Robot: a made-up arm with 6 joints. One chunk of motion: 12 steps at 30 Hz.
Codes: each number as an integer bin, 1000 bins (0 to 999) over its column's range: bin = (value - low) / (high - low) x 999, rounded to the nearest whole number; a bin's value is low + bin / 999 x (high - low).
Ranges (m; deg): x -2.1..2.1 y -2.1..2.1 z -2.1..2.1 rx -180..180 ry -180..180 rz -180..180
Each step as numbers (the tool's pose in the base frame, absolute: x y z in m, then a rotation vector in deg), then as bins.
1 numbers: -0.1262 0.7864 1.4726 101.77 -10.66 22.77
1 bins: 469 687 850 782 470 563
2 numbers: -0.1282 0.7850 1.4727 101.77 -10.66 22.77
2 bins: 469 686 850 782 470 563
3 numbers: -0.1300 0.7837 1.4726 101.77 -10.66 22.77
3 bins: 469 686 850 782 470 563
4 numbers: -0.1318 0.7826 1.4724 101.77 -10.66 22.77
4 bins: 468 686 850 782 470 563
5 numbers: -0.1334 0.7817 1.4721 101.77 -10.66 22.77
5 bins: 468 685 850 782 470 563
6 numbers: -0.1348 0.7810 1.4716 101.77 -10.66 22.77
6 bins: 467 685 850 782 470 563
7 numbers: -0.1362 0.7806 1.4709 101.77 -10.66 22.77
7 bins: 467 685 849 782 470 563
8 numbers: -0.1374 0.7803 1.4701 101.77 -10.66 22.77
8 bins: 467 685 849 782 470 563
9 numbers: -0.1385 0.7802 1.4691 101.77 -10.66 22.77
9 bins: 467 685 849 782 470 563
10 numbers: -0.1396 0.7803 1.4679 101.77 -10.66 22.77
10 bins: 466 685 849 782 470 563
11 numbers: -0.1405 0.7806 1.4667 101.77 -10.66 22.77
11 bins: 466 685 848 782 470 563
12 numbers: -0.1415 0.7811 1.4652 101.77 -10.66 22.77
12 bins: 466 685 848 782 470 563
